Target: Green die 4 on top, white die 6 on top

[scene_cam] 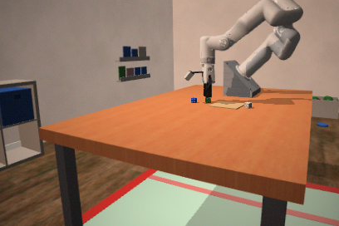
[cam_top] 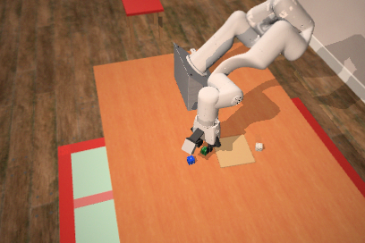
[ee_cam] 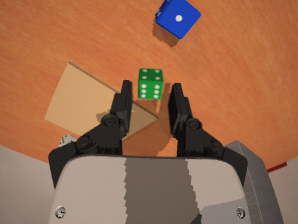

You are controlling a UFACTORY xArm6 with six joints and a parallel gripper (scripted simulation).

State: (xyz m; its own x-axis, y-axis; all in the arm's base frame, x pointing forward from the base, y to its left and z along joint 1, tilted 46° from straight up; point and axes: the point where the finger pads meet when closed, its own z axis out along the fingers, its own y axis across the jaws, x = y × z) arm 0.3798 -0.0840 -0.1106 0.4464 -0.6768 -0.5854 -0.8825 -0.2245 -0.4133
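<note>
My gripper is now 40 mm above the green die. From my hand the other things lie so: tan mat (40 mm ahead, 110 mm to the left, 50 mm below); then blue die (20 mm ahead, 70 mm to the right, 40 mm below); then white die (70 mm ahead, 210 mm to the left, 40 mm below).
</note>
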